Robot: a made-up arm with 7 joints. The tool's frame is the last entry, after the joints.
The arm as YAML. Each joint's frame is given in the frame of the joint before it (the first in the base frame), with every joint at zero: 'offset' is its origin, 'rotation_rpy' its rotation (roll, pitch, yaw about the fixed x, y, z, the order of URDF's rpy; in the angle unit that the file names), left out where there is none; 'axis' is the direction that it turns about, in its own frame. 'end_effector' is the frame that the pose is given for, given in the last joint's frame.
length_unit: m
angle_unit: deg
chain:
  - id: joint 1
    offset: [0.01, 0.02, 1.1]
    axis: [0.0, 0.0, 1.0]
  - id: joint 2
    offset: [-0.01, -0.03, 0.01]
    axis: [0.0, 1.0, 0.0]
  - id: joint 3
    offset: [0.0, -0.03, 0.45]
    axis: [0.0, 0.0, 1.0]
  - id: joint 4
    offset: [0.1, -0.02, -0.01]
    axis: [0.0, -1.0, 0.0]
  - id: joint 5
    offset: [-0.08, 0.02, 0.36]
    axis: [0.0, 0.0, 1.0]
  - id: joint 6
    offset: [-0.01, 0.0, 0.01]
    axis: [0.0, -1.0, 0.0]
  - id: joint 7
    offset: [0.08, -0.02, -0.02]
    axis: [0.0, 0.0, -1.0]
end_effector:
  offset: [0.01, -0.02, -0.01]
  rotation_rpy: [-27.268, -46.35, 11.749]
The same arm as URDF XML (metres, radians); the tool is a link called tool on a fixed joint. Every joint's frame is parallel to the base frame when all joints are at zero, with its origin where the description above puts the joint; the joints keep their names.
<robot name="arm">
  <link name="base_link"/>
  <link name="link1"/>
  <link name="link2"/>
  <link name="link3"/>
  <link name="link4"/>
  <link name="link5"/>
  <link name="link6"/>
  <link name="link7"/>
  <link name="tool"/>
  <joint name="joint 1" type="continuous">
    <parent link="base_link"/>
    <child link="link1"/>
    <origin xyz="0.01 0.02 1.1" rpy="0 0 0"/>
    <axis xyz="0 0 1"/>
  </joint>
  <joint name="joint 2" type="continuous">
    <parent link="link1"/>
    <child link="link2"/>
    <origin xyz="-0.01 -0.03 0.01" rpy="0 0 0"/>
    <axis xyz="0 1 0"/>
  </joint>
  <joint name="joint 3" type="continuous">
    <parent link="link2"/>
    <child link="link3"/>
    <origin xyz="0 -0.03 0.45" rpy="0 0 0"/>
    <axis xyz="0 0 1"/>
  </joint>
  <joint name="joint 4" type="continuous">
    <parent link="link3"/>
    <child link="link4"/>
    <origin xyz="0.1 -0.02 -0.01" rpy="0 0 0"/>
    <axis xyz="0 -1 0"/>
  </joint>
  <joint name="joint 5" type="continuous">
    <parent link="link4"/>
    <child link="link5"/>
    <origin xyz="-0.08 0.02 0.36" rpy="0 0 0"/>
    <axis xyz="0 0 1"/>
  </joint>
  <joint name="joint 6" type="continuous">
    <parent link="link5"/>
    <child link="link6"/>
    <origin xyz="-0.01 0 0.01" rpy="0 0 0"/>
    <axis xyz="0 -1 0"/>
  </joint>
  <joint name="joint 7" type="continuous">
    <parent link="link6"/>
    <child link="link7"/>
    <origin xyz="0.08 -0.02 -0.02" rpy="0 0 0"/>
    <axis xyz="0 0 -1"/>
  </joint>
  <joint name="tool_fixed" type="fixed">
    <parent link="link7"/>
    <child link="tool"/>
    <origin xyz="0.01 -0.02 -0.01" rpy="-0.4759 -0.809 0.2051"/>
  </joint>
</robot>

